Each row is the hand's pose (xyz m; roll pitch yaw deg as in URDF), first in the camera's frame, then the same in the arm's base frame.
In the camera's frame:
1: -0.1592 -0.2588 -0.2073 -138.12 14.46 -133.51
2: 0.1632 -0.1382 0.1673 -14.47 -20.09 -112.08
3: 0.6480 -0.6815 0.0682 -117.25 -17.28 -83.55
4: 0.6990 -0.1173 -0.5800 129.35 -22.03 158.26
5: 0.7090 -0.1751 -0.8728 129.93 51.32 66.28
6: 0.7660 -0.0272 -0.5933 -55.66 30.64 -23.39
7: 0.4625 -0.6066 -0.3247 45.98 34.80 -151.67
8: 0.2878 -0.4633 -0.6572 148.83 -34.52 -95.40
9: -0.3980 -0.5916 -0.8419 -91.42 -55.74 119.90
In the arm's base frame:
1: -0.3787 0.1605 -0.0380 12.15 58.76 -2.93
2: -0.7441 -0.0937 0.2084 69.72 54.12 -80.00
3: -0.3638 -0.7039 0.3604 -21.36 27.11 -76.44
4: -0.0697 -0.0465 0.8321 40.39 38.92 134.66
5: 0.2142 0.0345 0.8765 80.72 -42.25 55.62
6: -0.0978 -0.0132 0.9365 27.42 -36.84 -34.59
7: -0.0691 -0.3773 0.3310 -130.25 42.26 29.76
8: 0.1404 -0.0342 0.3317 -131.73 37.23 -97.23
9: 0.3216 0.3309 -0.2639 170.21 9.88 171.75

